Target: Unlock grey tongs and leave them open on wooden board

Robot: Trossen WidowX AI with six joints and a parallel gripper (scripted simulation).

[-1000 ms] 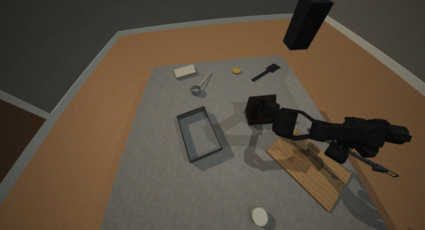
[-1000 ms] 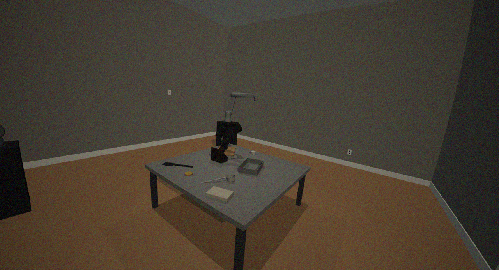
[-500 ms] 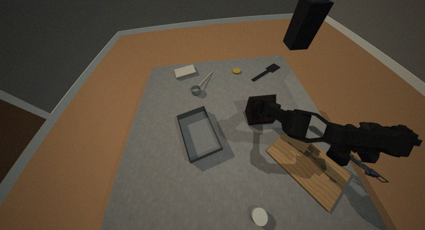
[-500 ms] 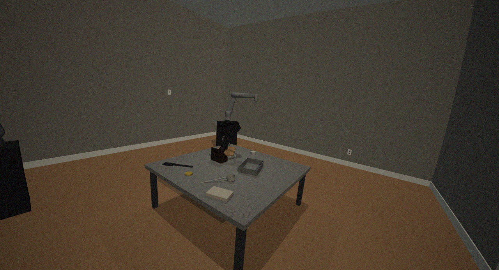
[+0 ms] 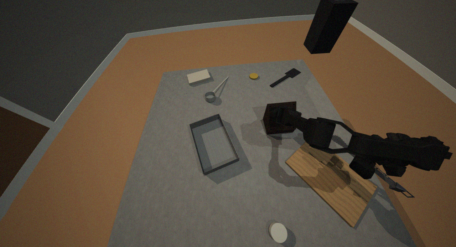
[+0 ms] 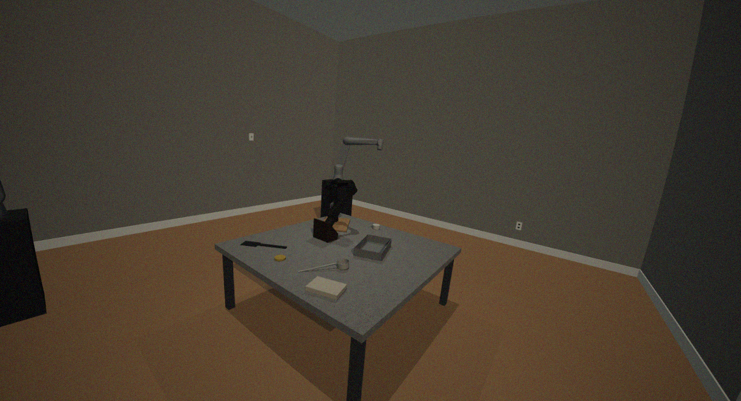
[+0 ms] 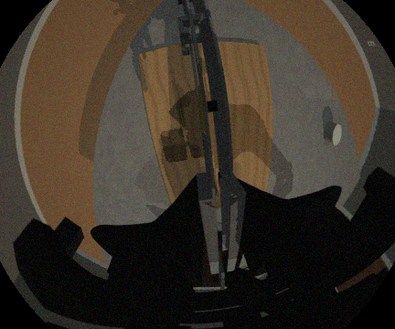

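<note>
The wooden board lies 140 mm below my gripper tip, 30 mm ahead of it and 20 mm to the left of it. The rest, counted from my gripper tip: black spatula (720 mm to the right, 150 mm below, 10 mm ahead); dark roasting tin (610 mm ahead, 200 mm to the right, 120 mm below); white disc (340 mm ahead, 220 mm to the left, 130 mm below).
</note>
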